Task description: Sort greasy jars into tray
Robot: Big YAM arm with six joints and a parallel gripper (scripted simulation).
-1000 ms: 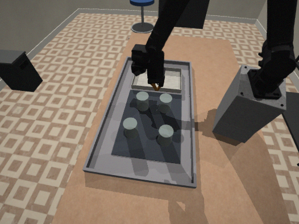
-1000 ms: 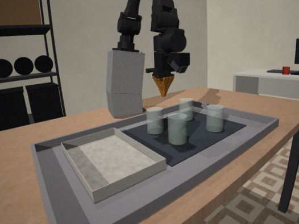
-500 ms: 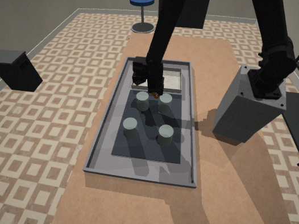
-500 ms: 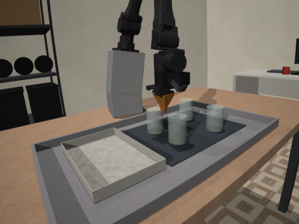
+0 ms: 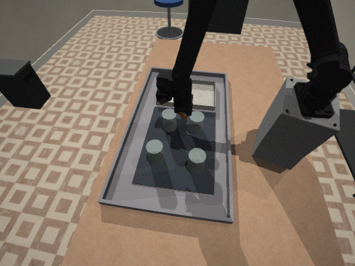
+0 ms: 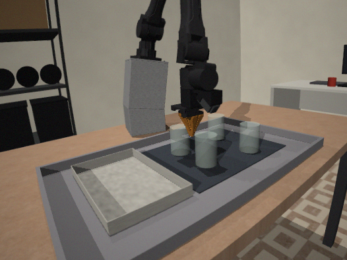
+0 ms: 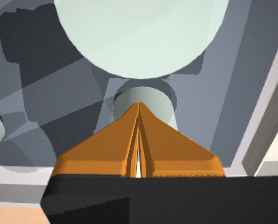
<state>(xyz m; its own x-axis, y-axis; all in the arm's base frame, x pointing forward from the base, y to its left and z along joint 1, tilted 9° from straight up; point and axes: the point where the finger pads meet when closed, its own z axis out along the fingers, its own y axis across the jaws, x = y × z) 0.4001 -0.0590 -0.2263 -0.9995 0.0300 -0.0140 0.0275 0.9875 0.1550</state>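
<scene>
Now: hand 8 cm above the rimmed steel table top, 2 cm to the left of it and 2 cm short of it. Also, from my hand: pale tray (24 cm to the right, 7 cm below); then dark drying mat (8 cm to the left, 8 cm below, 1 cm ahead).
</scene>
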